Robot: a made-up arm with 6 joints.
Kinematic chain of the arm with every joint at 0, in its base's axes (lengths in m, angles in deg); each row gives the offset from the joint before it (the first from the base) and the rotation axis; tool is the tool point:
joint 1: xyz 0 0 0.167 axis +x
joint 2: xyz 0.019 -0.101 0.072 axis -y
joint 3: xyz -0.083 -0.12 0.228 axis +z
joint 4: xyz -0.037 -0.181 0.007 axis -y
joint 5: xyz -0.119 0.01 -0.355 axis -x
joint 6: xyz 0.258 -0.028 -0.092 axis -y
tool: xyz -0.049 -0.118 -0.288
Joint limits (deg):
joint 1: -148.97..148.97
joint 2: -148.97..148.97
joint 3: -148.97..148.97
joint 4: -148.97..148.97
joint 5: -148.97..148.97
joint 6: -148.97..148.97
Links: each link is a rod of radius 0.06 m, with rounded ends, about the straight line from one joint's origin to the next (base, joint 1, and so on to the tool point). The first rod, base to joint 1, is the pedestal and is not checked.
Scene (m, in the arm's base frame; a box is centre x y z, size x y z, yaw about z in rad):
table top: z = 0
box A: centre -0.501 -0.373 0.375 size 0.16 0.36 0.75 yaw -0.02
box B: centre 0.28 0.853 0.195 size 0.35 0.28 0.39 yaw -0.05
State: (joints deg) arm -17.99 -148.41 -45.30 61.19 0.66 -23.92
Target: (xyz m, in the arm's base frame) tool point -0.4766 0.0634 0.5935
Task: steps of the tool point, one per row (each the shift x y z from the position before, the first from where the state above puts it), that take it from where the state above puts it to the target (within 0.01 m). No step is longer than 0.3 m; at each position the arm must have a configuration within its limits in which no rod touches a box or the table.
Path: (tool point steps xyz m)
1: 0.0070 0.1723 0.2064
2: 0.0196 0.2188 0.1389
3: 0.0307 0.2399 0.0638
4: 0.0405 0.2355 -0.0093
5: -0.1934 -0.0317 -0.0415
6: -0.1668 -0.0151 -0.1264
7: -0.1042 0.0041 -0.1886

